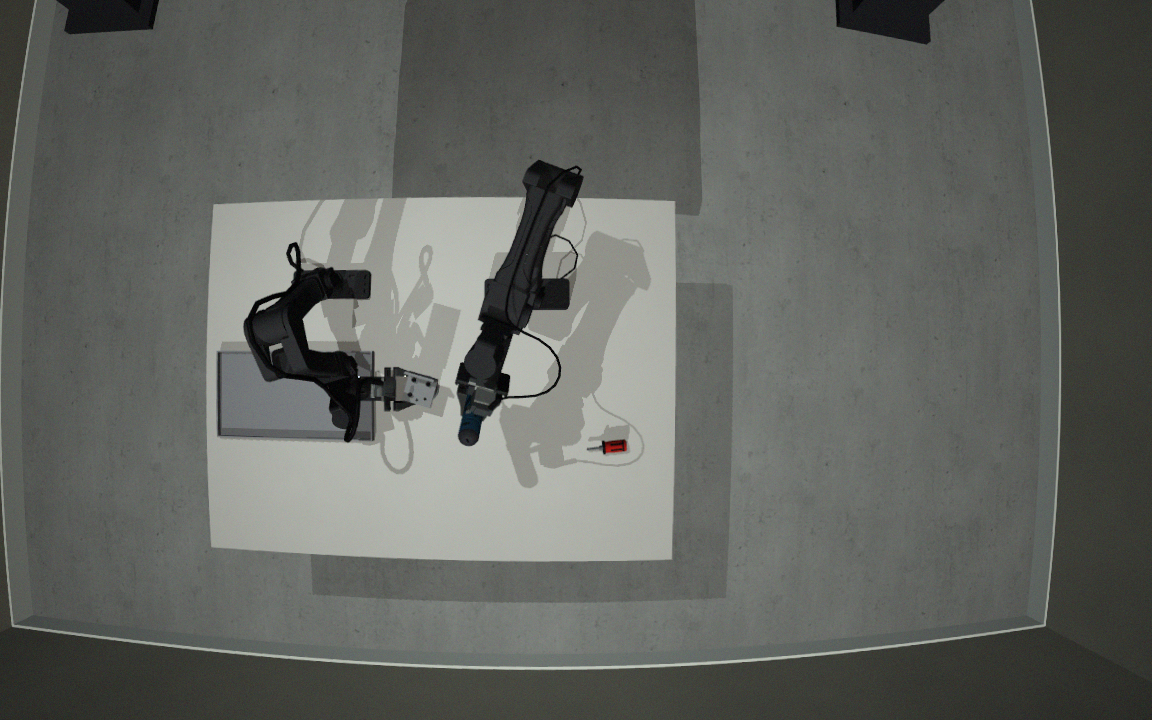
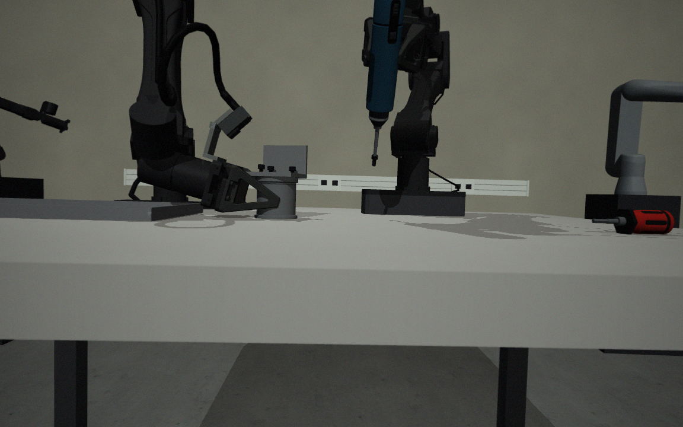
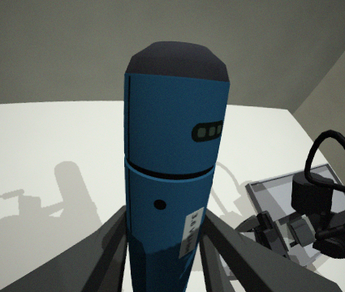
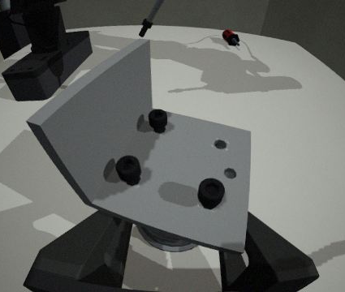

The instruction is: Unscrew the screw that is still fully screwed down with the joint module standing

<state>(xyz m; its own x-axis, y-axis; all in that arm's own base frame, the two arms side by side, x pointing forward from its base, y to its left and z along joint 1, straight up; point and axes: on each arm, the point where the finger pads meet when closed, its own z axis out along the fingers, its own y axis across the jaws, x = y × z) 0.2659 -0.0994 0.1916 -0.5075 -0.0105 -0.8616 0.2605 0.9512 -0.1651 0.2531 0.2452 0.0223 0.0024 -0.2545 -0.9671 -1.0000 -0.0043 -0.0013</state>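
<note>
The joint module lies right at my right hand. The rest, counted from my right hand: flat grey plate: 40 mm ahead, 340 mm to the right, 20 mm below; then grey l-shaped bracket: 50 mm above; then screwdriver bit: 30 mm behind, 150 mm to the left, 90 mm above.
</note>
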